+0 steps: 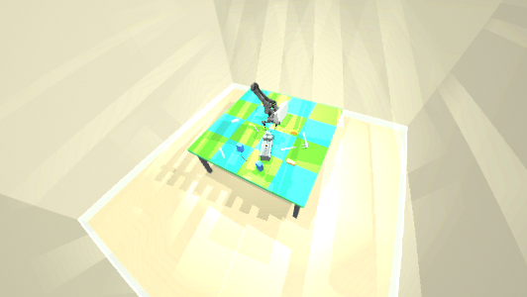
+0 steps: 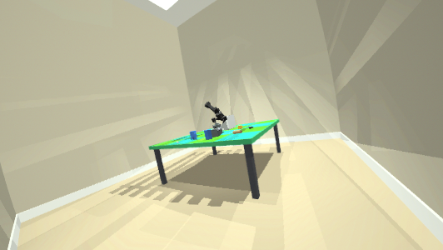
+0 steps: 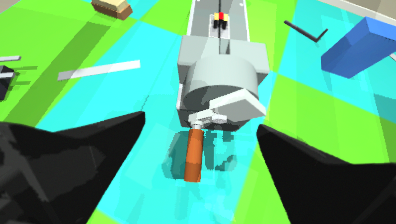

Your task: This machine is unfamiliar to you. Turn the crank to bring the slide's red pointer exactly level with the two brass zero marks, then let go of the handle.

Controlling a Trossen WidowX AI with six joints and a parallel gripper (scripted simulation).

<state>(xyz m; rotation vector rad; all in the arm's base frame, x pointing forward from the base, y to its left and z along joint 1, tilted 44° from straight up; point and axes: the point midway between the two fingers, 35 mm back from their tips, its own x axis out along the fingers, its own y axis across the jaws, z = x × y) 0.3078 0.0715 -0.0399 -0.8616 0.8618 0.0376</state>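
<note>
Now: gripper tip 2 cm past the crank handle and 4 cm above it. The rest, counted from my gripper tip: red pointer 16 cm ahead, 4 cm to the left, 3 cm below; orange piece 17 cm behind, 19 cm to the left, 9 cm below; black L-shaped key 34 cm ahead, 12 cm to the right, 10 cm below.
</note>
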